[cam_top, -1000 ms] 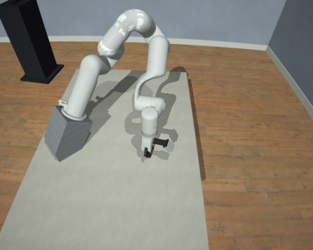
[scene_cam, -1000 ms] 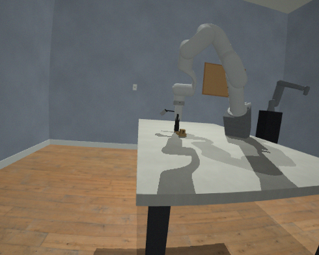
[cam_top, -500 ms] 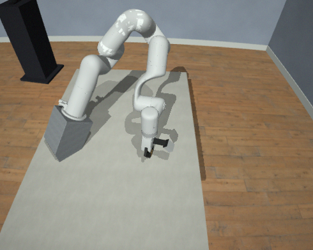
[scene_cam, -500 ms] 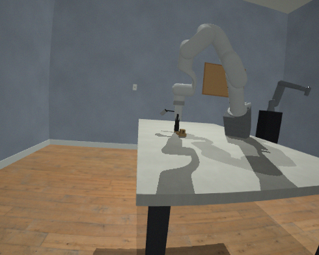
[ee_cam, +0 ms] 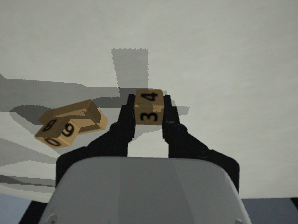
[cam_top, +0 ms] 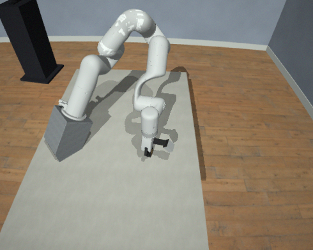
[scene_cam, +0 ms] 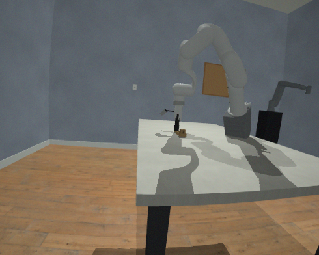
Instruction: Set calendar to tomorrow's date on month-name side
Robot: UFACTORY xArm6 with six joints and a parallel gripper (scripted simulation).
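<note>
Now: the wooden digit cube 10 mm below my hand. Round my hand: wooden calendar tray: 30 mm behind, 100 mm to the left, 20 mm below.
</note>
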